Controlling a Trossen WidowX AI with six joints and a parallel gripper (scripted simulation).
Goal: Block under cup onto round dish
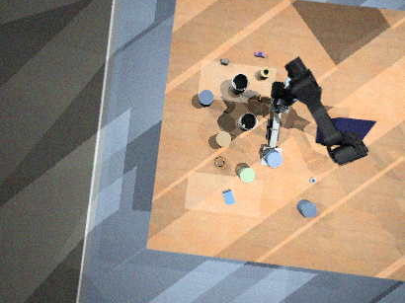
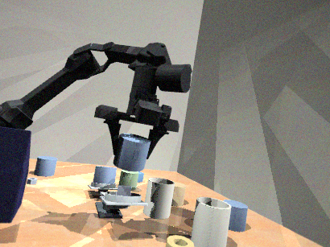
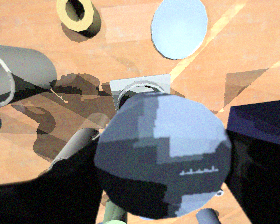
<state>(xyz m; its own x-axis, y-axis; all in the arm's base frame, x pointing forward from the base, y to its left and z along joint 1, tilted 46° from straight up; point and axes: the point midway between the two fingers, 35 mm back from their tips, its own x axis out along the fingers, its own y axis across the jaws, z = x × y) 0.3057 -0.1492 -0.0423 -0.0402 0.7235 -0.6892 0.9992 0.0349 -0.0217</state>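
Right now the grey block is 8 cm below my gripper tip and 1 cm to the left of it. The rest, counted from my gripper tip: blue block 49 cm to the left, 17 cm ahead, 15 cm below; pale blue round dish 17 cm below, 10 cm to the right, 8 cm behind.
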